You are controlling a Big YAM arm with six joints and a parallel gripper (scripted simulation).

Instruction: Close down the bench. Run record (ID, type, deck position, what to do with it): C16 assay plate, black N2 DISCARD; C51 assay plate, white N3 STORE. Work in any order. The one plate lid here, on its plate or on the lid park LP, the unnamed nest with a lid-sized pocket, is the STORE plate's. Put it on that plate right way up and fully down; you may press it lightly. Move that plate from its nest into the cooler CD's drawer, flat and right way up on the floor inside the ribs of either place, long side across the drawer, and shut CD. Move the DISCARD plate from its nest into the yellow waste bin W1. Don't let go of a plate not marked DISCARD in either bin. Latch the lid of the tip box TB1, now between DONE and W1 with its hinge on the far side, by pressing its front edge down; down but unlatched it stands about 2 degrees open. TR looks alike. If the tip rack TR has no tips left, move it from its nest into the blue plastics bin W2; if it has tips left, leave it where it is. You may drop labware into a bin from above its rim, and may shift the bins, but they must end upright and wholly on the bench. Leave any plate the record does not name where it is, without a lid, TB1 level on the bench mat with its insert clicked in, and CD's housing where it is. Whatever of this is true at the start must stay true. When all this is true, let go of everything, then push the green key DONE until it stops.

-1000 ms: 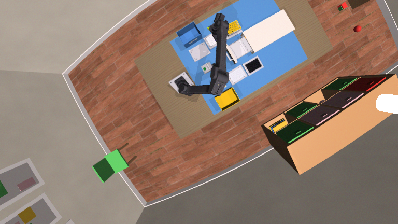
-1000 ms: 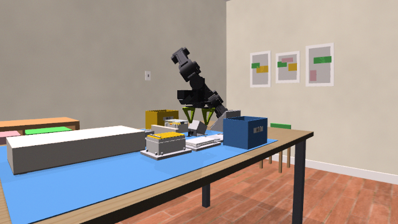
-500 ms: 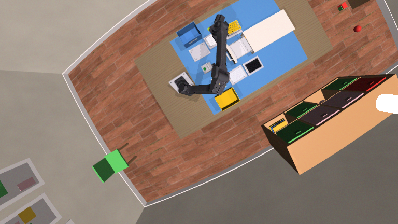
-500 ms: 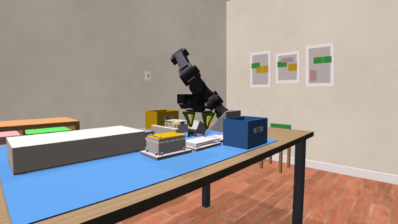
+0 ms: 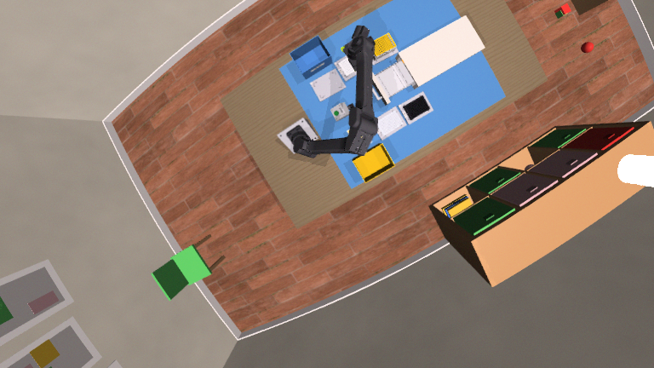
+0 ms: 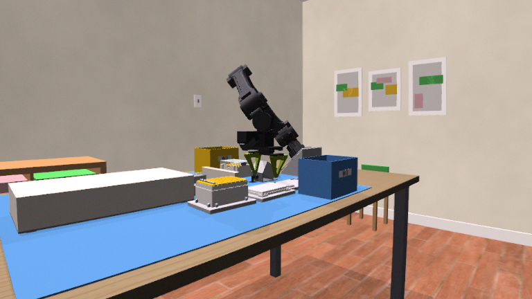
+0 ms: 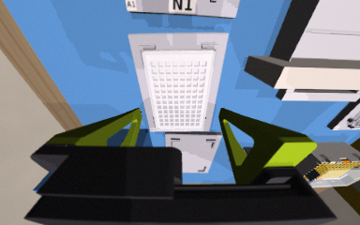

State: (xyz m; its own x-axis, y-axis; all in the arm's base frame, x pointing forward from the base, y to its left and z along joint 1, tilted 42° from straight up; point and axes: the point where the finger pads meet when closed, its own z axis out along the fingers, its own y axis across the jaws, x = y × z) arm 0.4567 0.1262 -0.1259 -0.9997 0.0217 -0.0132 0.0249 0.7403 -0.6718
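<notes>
My gripper is now 5 cm above the white plate. The rest, counted from my hand: tip rack TR: 17 cm ahead, 2 cm to the right, 2 cm below; nest label N1: 10 cm ahead, 6 cm below; plate lid: 5 cm below.
</notes>
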